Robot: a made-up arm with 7 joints.
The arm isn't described. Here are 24 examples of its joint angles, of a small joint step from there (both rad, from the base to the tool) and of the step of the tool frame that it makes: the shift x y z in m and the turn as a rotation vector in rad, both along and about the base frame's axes.
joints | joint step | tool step
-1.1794 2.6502 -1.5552 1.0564 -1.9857 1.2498 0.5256 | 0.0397 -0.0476 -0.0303 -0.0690 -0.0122 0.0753 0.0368 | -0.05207 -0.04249 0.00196 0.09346 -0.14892 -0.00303
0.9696 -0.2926 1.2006 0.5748 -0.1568 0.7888 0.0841 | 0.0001 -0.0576 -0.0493 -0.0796 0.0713 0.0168 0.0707 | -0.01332 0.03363 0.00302 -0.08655 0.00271 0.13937
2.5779 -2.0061 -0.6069 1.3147 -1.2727 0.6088 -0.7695 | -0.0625 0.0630 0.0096 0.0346 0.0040 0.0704 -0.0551 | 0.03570 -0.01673 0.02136 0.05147 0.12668 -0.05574
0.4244 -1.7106 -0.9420 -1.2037 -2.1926 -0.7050 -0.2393 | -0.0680 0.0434 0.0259 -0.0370 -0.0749 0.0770 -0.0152 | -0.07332 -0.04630 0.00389 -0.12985 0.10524 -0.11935
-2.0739 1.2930 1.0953 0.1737 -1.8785 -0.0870 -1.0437 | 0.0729 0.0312 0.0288 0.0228 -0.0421 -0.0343 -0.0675 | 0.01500 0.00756 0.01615 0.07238 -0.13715 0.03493
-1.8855 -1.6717 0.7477 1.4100 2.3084 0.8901 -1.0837 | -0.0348 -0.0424 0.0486 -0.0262 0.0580 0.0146 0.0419 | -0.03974 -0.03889 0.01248 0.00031 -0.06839 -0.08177
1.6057 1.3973 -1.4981 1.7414 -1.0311 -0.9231 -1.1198 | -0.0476 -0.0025 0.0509 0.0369 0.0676 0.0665 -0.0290 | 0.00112 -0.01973 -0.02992 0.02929 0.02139 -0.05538
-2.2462 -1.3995 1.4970 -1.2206 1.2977 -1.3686 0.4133 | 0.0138 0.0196 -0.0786 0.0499 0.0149 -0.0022 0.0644 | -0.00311 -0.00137 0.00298 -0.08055 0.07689 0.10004
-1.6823 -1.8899 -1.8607 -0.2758 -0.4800 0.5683 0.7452 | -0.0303 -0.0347 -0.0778 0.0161 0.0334 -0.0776 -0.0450 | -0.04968 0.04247 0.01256 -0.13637 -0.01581 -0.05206
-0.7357 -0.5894 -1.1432 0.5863 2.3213 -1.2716 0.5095 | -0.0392 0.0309 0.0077 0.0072 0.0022 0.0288 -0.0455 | -0.00940 0.00965 -0.03120 0.01313 0.00112 0.02657
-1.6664 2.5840 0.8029 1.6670 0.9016 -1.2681 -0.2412 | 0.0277 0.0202 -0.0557 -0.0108 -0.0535 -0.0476 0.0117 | -0.00949 0.00735 -0.00293 0.02211 0.00433 0.07596
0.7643 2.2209 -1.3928 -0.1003 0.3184 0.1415 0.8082 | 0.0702 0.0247 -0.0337 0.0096 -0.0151 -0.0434 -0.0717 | -0.04462 0.00154 0.02736 -0.06060 -0.00973 0.09870
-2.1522 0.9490 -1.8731 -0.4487 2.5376 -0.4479 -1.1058 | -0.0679 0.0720 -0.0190 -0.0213 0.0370 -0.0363 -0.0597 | 0.00306 0.02270 0.00786 0.05093 0.06979 0.07847
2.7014 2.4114 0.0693 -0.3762 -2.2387 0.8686 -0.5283 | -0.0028 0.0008 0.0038 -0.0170 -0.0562 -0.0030 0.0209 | 0.01701 -0.01067 -0.02396 -0.01452 0.02326 -0.03298
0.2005 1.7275 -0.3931 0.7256 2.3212 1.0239 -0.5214 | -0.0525 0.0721 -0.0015 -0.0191 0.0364 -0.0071 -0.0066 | -0.06106 -0.06043 0.05281 -0.10576 0.05297 -0.05449
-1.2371 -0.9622 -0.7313 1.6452 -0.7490 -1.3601 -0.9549 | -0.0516 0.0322 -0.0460 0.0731 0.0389 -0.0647 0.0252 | -0.01070 0.00610 0.02878 0.03955 -0.07978 0.00201
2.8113 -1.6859 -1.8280 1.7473 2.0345 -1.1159 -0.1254 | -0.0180 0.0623 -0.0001 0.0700 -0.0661 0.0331 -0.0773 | -0.02474 0.01700 -0.04926 0.03396 -0.09782 0.09859
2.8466 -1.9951 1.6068 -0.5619 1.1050 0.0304 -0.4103 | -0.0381 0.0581 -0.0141 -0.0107 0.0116 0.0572 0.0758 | 0.03279 -0.00052 -0.01096 0.05632 0.01621 -0.10917
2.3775 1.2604 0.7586 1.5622 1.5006 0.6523 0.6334 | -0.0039 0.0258 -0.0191 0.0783 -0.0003 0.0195 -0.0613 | -0.04843 0.02452 0.01558 0.04363 -0.06272 0.07670
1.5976 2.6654 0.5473 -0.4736 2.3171 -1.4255 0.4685 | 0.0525 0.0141 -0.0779 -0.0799 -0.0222 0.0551 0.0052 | -0.00485 0.04878 -0.00335 -0.07598 0.02033 -0.05724
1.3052 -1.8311 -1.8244 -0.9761 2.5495 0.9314 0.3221 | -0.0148 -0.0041 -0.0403 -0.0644 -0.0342 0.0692 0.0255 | 0.05384 -0.01429 0.00253 0.06709 0.06950 -0.01004
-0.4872 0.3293 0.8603 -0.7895 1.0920 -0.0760 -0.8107 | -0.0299 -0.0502 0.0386 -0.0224 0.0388 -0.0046 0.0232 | -0.00350 0.00005 -0.00105 -0.01965 0.09788 -0.03865
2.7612 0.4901 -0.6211 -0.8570 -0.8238 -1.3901 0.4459 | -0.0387 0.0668 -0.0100 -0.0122 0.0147 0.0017 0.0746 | 0.00547 -0.02043 -0.04101 0.01379 0.08654 -0.05516
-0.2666 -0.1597 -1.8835 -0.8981 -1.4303 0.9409 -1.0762 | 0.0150 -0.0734 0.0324 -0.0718 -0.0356 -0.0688 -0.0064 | -0.00967 -0.03909 -0.00258 0.04335 -0.01129 -0.02117
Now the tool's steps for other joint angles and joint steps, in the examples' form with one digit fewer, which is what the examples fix.
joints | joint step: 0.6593 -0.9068 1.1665 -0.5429 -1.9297 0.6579 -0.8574 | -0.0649 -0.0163 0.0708 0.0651 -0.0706 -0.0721 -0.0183
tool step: 0.0363 -0.0471 -0.0176 0.1088 0.1563 0.0227
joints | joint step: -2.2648 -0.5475 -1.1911 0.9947 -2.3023 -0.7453 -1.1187 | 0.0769 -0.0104 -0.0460 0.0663 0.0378 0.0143 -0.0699
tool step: 0.0904 -0.0036 -0.0308 -0.0029 -0.1555 -0.0402
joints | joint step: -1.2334 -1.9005 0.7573 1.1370 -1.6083 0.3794 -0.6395 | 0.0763 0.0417 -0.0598 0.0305 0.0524 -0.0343 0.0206
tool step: 0.0309 0.0271 -0.0033 0.0099 -0.0818 -0.0397
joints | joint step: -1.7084 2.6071 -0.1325 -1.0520 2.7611 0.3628 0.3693 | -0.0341 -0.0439 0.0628 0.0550 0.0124 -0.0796 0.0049
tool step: -0.0121 -0.0044 -0.0154 -0.1189 -0.0634 -0.0210
